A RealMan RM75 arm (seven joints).
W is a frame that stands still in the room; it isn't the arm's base.
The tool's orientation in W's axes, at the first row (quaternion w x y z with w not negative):
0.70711 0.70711 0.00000 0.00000
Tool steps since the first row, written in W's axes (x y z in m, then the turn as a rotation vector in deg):
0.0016 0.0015 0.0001 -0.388 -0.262 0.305
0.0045 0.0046 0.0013 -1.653 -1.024 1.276
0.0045 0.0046 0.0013 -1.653 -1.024 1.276
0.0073 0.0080 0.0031 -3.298 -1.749 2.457
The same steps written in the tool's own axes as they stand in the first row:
0.0016 0.0001 -0.0015 -0.388 0.305 0.262
0.0045 0.0013 -0.0046 -1.653 1.276 1.024
0.0045 0.0013 -0.0046 -1.653 1.276 1.024
0.0073 0.0031 -0.0080 -3.298 2.457 1.749

